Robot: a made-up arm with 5 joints. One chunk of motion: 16 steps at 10 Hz.
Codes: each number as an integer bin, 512 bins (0 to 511) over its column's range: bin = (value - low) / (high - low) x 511, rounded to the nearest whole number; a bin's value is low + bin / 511 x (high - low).
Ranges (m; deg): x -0.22..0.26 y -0.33..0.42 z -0.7..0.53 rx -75..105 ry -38..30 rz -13..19
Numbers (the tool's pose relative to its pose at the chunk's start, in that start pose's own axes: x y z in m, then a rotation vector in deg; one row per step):
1: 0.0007 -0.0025 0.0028 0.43 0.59 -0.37
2: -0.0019 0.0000 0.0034 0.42 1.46 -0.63
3: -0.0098 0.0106 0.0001 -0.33 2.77 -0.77
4: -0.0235 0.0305 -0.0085 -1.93 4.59 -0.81
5: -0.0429 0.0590 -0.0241 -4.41 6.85 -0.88
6: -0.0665 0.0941 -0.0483 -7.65 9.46 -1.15
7: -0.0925 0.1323 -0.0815 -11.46 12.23 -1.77
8: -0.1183 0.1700 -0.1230 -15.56 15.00 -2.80
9: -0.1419 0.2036 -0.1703 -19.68 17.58 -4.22
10: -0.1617 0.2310 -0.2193 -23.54 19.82 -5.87
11: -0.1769 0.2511 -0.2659 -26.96 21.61 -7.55
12: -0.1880 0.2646 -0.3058 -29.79 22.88 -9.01
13: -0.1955 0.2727 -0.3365 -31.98 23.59 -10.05
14: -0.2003 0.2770 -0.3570 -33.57 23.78 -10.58
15: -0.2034 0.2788 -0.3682 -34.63 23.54 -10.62
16: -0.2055 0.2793 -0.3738 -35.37 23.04 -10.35
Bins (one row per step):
1: 235 223 292 214 290 202
2: 232 225 292 214 297 198
3: 224 232 291 212 306 195
4: 209 246 287 207 320 195
5: 189 265 281 200 337 194
6: 163 289 271 191 357 189
7: 136 315 257 180 377 179
8: 108 341 240 169 398 163
9: 83 364 220 157 418 140
10: 62 382 200 146 435 114
11: 46 396 180 136 448 87
12: 34 405 164 128 457 64
13: 26 411 151 122 463 47
14: 21 414 142 118 464 39
15: 18 415 138 115 462 38
16: 15 415 136 113 459 42

